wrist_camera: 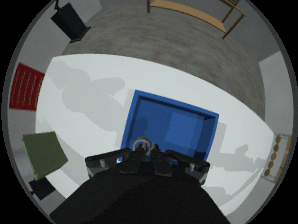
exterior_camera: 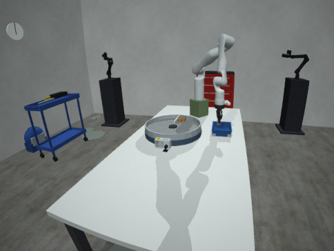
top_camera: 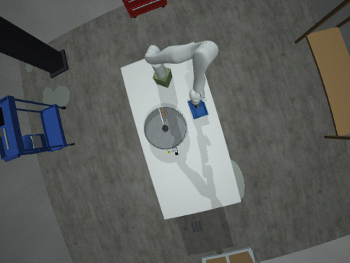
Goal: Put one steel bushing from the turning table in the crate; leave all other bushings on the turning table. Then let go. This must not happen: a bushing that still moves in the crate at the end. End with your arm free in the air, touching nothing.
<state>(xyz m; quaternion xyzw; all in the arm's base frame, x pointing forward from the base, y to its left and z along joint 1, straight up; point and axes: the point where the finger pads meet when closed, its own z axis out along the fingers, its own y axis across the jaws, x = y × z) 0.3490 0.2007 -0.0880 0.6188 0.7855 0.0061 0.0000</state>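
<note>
Now: the blue crate 40 mm below my hand, 40 mm ahead of it and 20 mm to the left of it. The rest, counted from my hand: round grey turning table 340 mm to the right, 130 mm ahead, 20 mm below.
</note>
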